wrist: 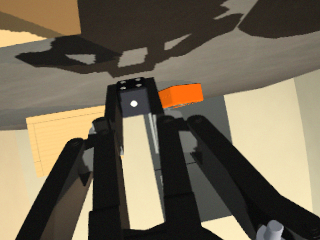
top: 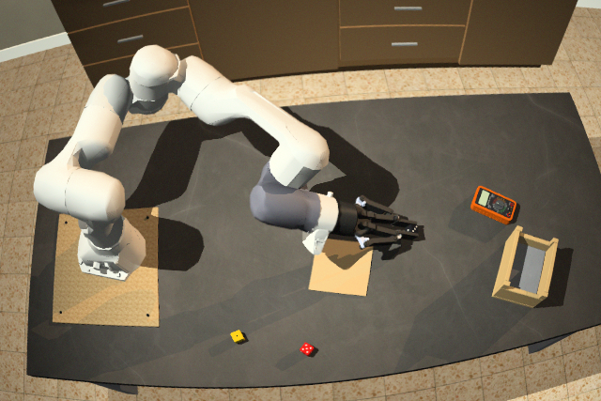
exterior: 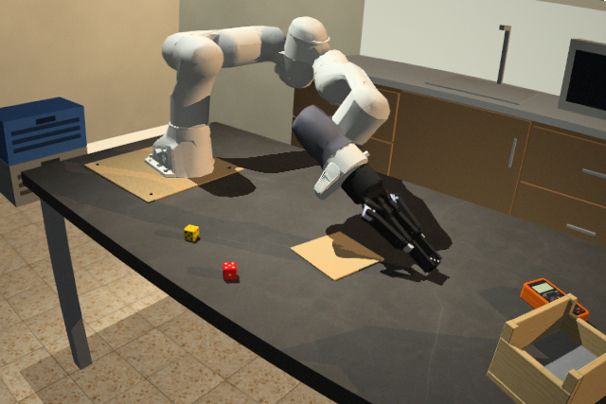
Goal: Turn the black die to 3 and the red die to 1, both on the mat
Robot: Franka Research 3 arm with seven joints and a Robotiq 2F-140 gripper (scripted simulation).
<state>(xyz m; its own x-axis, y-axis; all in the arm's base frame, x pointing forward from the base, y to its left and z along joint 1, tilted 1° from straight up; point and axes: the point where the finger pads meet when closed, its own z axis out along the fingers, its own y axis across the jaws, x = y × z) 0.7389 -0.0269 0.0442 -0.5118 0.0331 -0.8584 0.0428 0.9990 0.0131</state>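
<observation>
Right now my hand is 20 mm short of the black die and 10 mm above it. Also, from my hand: wooden box 320 mm ahead, 170 mm to the right, 10 mm above; then tan mat 160 mm behind, 60 mm to the right, 40 mm below; then orange multimeter 270 mm ahead, 40 mm to the left, 30 mm below.
</observation>
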